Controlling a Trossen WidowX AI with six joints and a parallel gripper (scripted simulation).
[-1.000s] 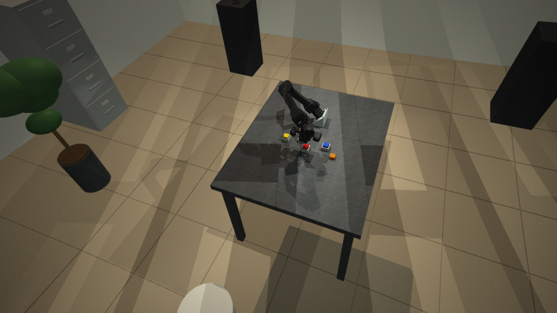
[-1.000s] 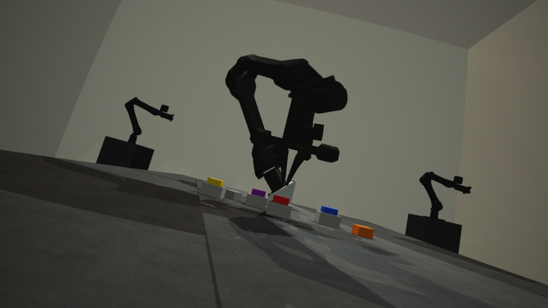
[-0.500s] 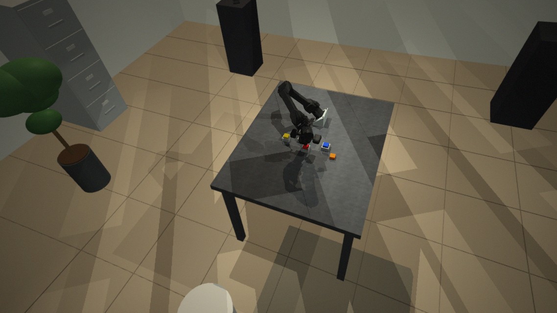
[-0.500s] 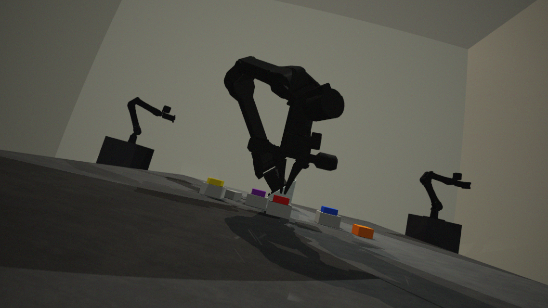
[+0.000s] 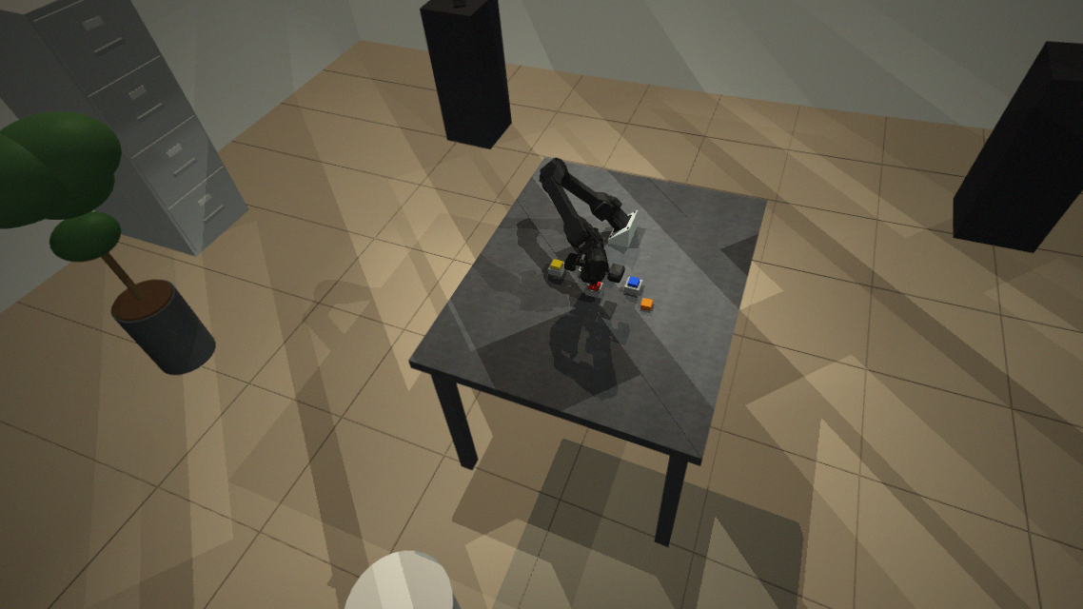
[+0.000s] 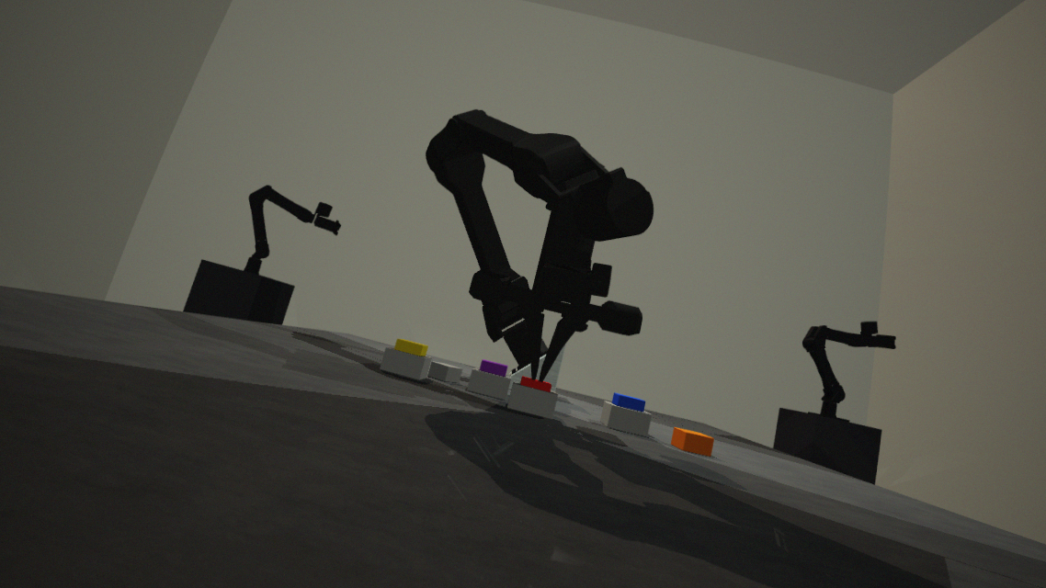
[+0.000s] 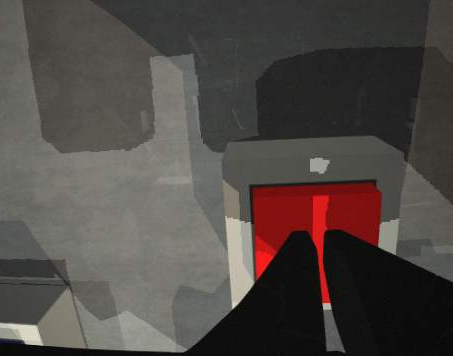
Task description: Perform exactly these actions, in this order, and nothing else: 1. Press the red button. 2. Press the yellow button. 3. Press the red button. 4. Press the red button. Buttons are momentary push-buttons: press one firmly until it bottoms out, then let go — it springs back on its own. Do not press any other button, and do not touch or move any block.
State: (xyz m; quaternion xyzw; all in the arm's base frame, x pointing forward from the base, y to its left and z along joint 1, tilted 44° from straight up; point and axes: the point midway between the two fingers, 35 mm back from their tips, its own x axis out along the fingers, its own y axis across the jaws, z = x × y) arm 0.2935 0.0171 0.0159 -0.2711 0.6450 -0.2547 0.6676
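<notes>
Right now my gripper tip is 1 cm above the red button. Also, from my gripper tip: yellow button 5 cm behind, 15 cm to the right; small grey block 11 cm behind, 12 cm to the right, 2 cm below; orange block 18 cm to the left, 2 cm below.
</notes>
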